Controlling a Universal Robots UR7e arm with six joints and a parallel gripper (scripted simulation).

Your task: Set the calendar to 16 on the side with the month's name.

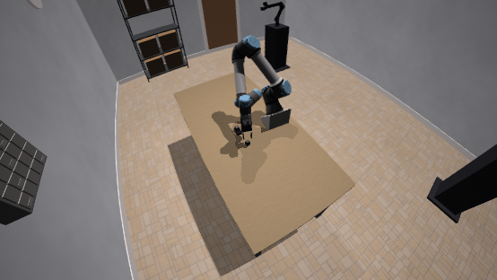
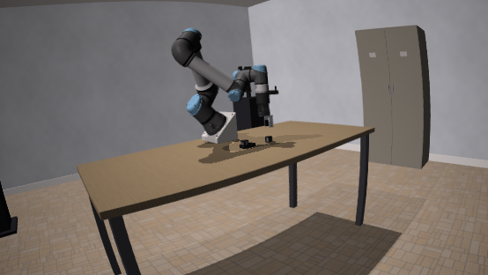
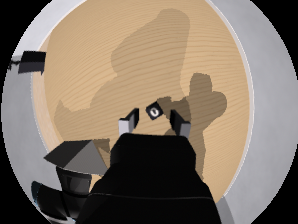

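The black date cube lies 10 mm to the right of my hand and 90 mm below it. Also, from my hand: dark calendar tray 20 mm behind, 160 mm to the right, 90 mm below.
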